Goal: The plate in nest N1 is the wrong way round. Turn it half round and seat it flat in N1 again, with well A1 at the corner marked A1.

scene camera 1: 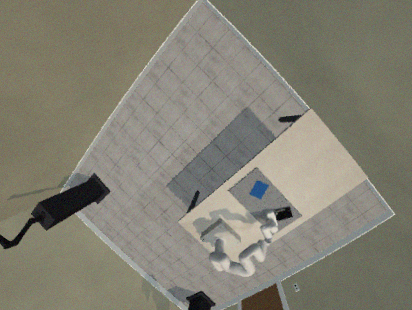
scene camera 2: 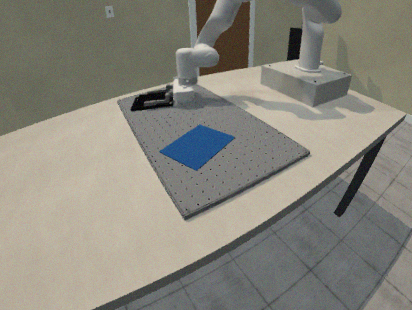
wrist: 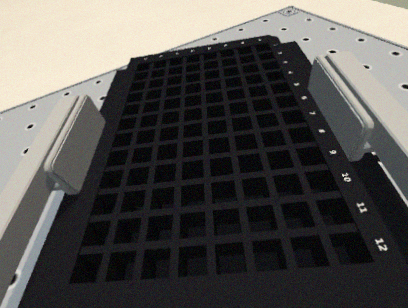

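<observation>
The black well plate is at black nest N1. In the wrist view its column numbers run down the right side, with 12 nearest the camera; the letters along the far edge are too small to read. Whether it is fully seated cannot be told. My gripper is partly open, with one grey finger pad beside each long side of the plate and nothing gripped. In scene camera 2 the fingers are low around the dark plate and nest. The nest's A1 mark does not show in the wrist view.
A blue flat rectangle lies on the grey perforated board. The board lies on the cream table. The arm's grey base block stands beside the board.
</observation>
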